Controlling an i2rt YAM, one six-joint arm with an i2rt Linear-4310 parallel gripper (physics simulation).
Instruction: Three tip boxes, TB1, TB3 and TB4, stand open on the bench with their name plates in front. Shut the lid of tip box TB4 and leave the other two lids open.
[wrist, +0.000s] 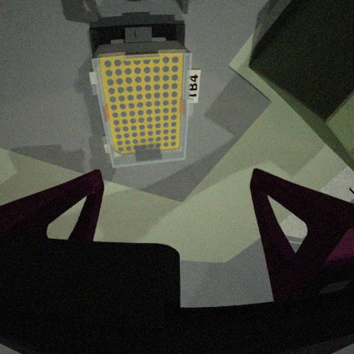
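Tip box TB4 is in the upper left middle of the wrist view. It has a yellow rack of grey round holes inside clear walls. Its clear lid appears to lie down over the rack, and no raised lid panel shows at its sides. The white name plate reading TB4 is along its right side. My gripper is open and empty, its dark red fingers spread wide. The fingertips are below the box in the view, apart from it. TB1 and TB3 cannot be made out.
A dark structure with a grey block is at the box's upper end. A large dark green container-like thing fills the upper right. Part of a speckled light surface shows at the right edge. Pale patches and shadows cross the bench.
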